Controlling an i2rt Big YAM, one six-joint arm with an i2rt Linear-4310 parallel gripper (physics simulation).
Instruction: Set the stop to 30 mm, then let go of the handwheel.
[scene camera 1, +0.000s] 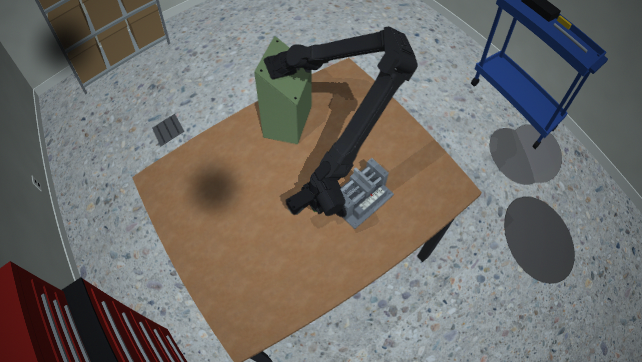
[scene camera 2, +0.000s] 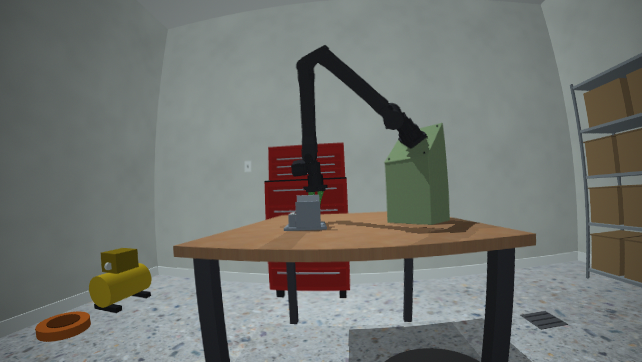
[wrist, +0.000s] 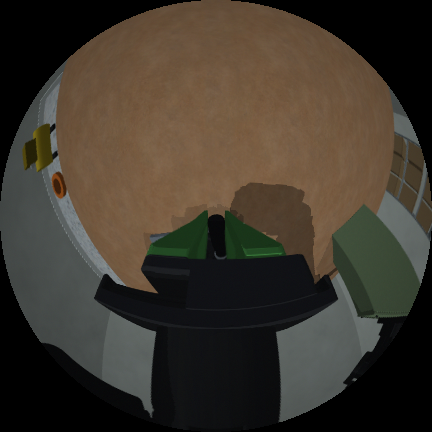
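Where they show: gripper, between the fingertips: (scene camera 1: 316, 208) (wrist: 215, 215); arm's base, origin of its link: (scene camera 1: 279, 66) (scene camera 2: 413, 138).
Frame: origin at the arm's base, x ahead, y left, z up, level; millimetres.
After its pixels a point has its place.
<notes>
The grey stop fixture (scene camera 1: 356, 221) @[x 510, y 43, z -322 mm] (scene camera 2: 308, 216) @[x 393, y 197, z -284 mm] stands on the table. In scene camera 1 its stop block (scene camera 1: 362, 182) @[x 423, y 107, z -239 mm] sits partway along the rods, beside a white scale (scene camera 1: 368, 203) @[x 486, y 99, z -277 mm] with a small red mark; the numbers are too small to read. A corner of the fixture (wrist: 159, 237) @[x 509, y 23, z -322 mm] shows left of the fingers in the wrist view. My gripper (scene camera 2: 316, 196) @[x 429, y -68, z -267 mm] (wrist: 215, 215) @[x 429, y -68, z -267 mm] points down at the fixture's end, its green fingers shut on the black handle (wrist: 216, 231) @[x 428, y -61, z -253 mm] of the handwheel. The handwheel's rim is hidden by the gripper and arm.
The green angled pedestal (scene camera 1: 280, 117) @[x 84, y -40, z -181 mm] (scene camera 2: 407, 192) @[x 45, y 76, z -216 mm] (wrist: 375, 265) @[x 92, y -31, z -184 mm] carries the arm's base at the edge of the wooden table (scene camera 1: 240, 280) @[x 531, y -412, z -333 mm] (scene camera 2: 360, 252) @[x 191, y 498, z -341 mm]. A red tool cabinet (scene camera 2: 306, 162), a blue cart (scene camera 1: 520, 92) and a storage rack (scene camera 2: 578, 132) stand away from the table.
</notes>
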